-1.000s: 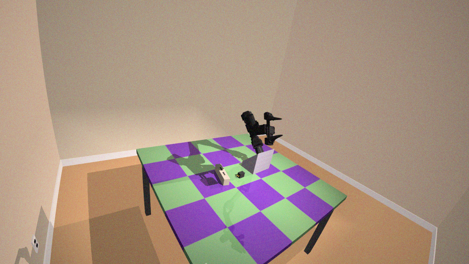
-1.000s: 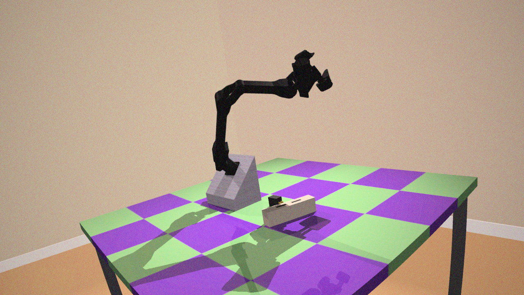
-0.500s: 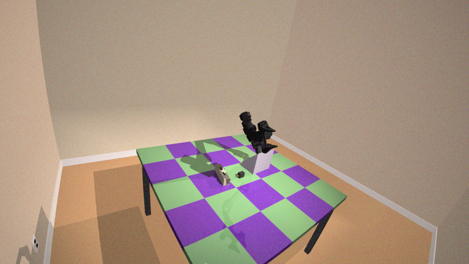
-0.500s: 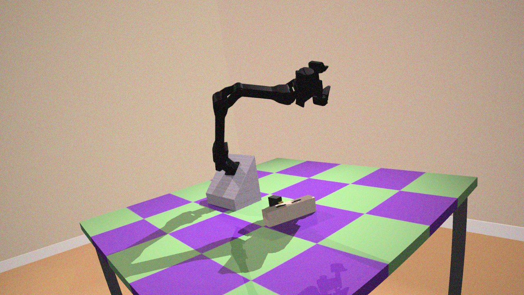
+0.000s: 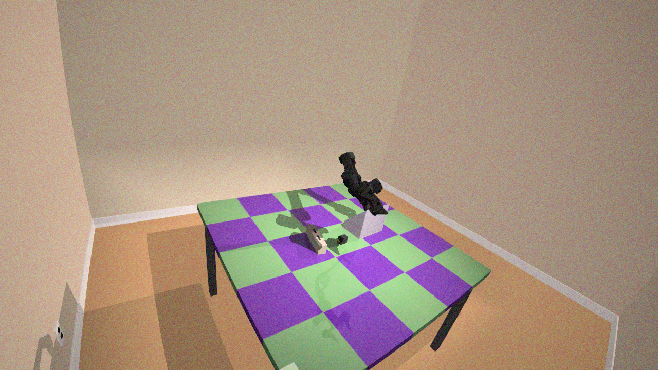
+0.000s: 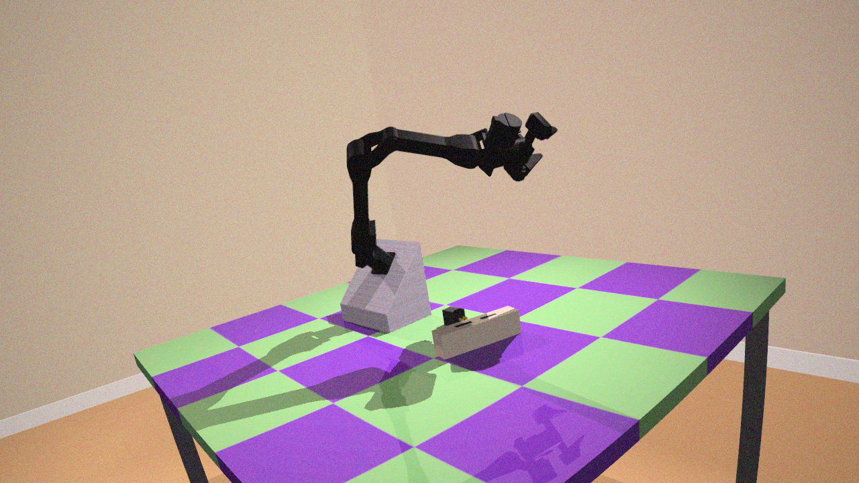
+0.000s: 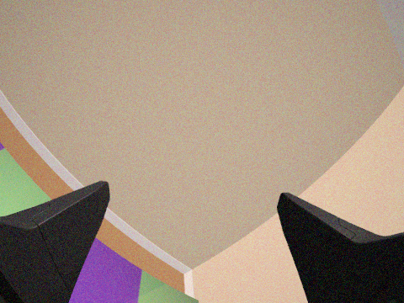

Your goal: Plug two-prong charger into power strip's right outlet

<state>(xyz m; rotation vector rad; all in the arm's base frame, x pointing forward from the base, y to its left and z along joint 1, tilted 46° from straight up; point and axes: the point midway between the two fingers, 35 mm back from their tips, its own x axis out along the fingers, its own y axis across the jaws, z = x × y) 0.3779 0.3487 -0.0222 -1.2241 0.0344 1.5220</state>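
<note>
The black two-prong charger is 390 mm below my gripper tip, 280 mm to the right of it and 130 mm behind it.
</note>
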